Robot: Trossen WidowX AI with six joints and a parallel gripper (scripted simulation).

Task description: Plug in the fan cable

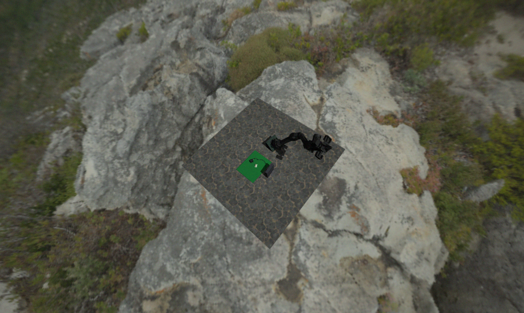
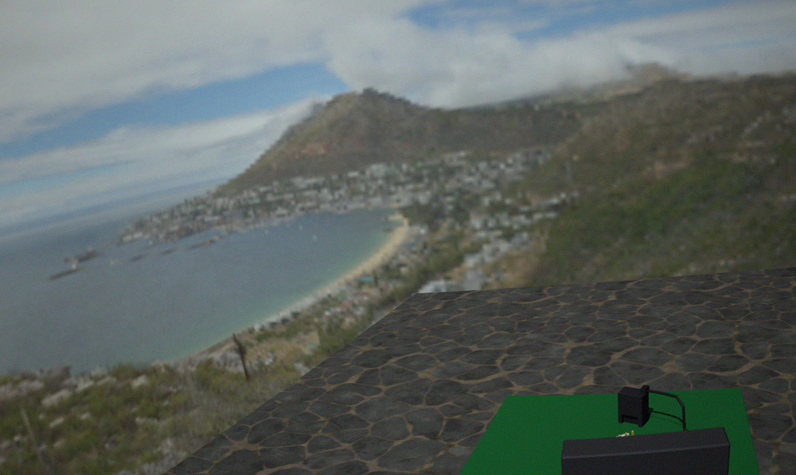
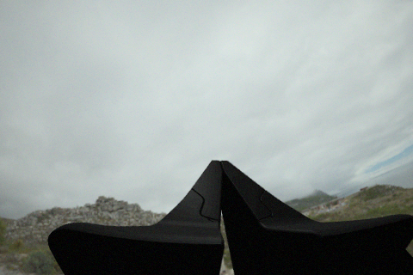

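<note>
The dark fan plug is 29 cm ahead of my gripper tip, 64 cm to the right of it and 62 cm below it. From my gripper tip the other things lie so: white fan header: 29 cm ahead, 57 cm to the right, 65 cm below; then green board: 30 cm ahead, 59 cm to the right, 66 cm below.
</note>
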